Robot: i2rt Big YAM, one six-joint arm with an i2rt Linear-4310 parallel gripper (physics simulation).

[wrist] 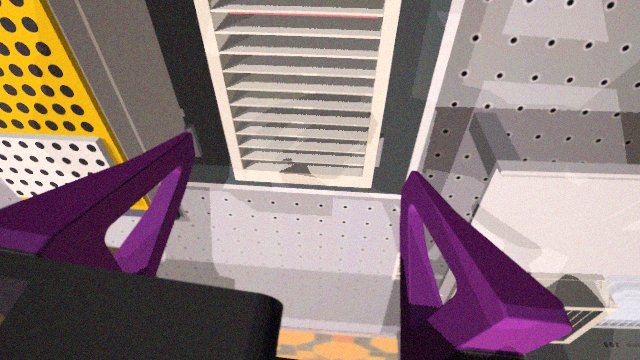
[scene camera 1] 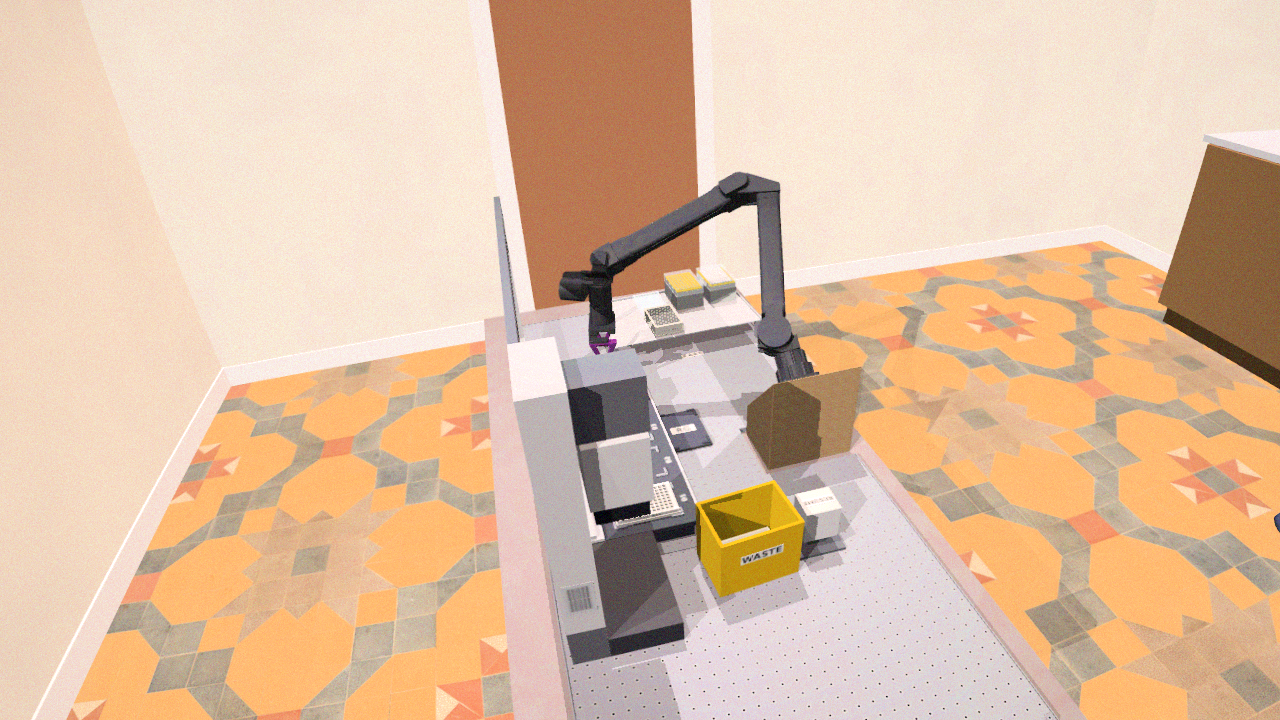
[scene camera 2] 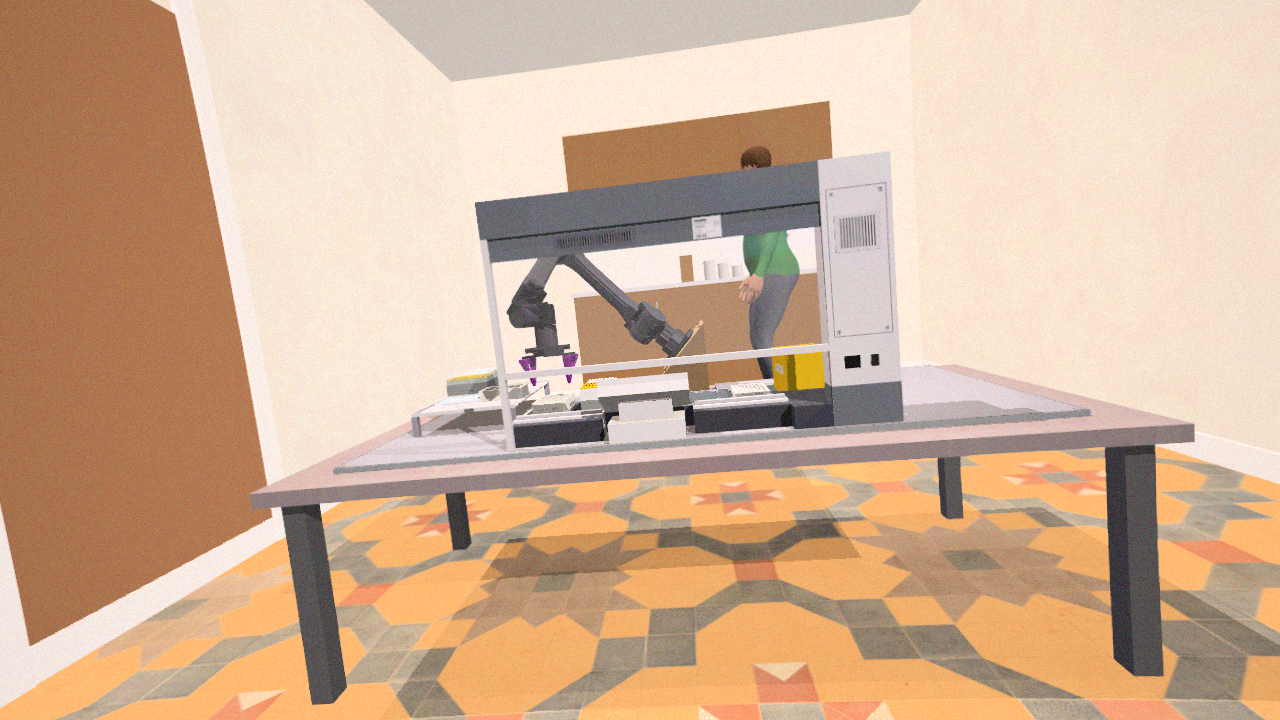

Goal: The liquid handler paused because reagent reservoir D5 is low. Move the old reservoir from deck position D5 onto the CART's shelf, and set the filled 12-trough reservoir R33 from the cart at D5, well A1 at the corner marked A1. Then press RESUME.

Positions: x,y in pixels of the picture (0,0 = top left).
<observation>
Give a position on a white CART shelf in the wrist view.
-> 547,224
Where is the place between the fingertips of my gripper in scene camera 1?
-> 604,354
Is my gripper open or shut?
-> Open.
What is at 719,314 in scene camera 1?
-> A white CART shelf.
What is my gripper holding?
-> Nothing.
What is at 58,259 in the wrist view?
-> My gripper.
</observation>
